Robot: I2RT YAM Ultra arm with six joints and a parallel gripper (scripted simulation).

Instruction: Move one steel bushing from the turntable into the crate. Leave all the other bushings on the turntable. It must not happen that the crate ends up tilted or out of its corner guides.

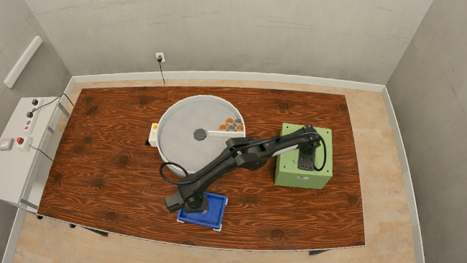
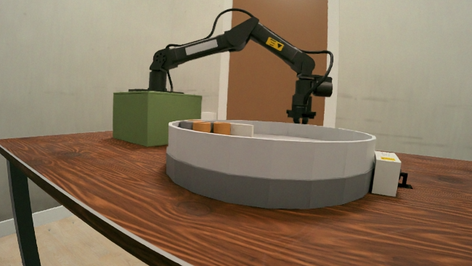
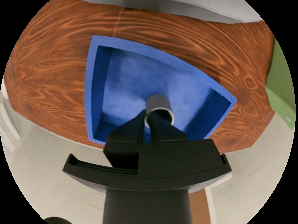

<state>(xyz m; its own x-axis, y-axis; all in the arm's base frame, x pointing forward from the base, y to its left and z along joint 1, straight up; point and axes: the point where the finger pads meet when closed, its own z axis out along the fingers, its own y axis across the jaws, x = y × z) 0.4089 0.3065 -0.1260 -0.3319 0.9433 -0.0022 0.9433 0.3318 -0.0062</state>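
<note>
Now: the blue crate 10 mm below my hand and 10 mm behind it. Round my hand: round grey turntable (350 mm to the right, 80 mm ahead, 20 mm above).
</note>
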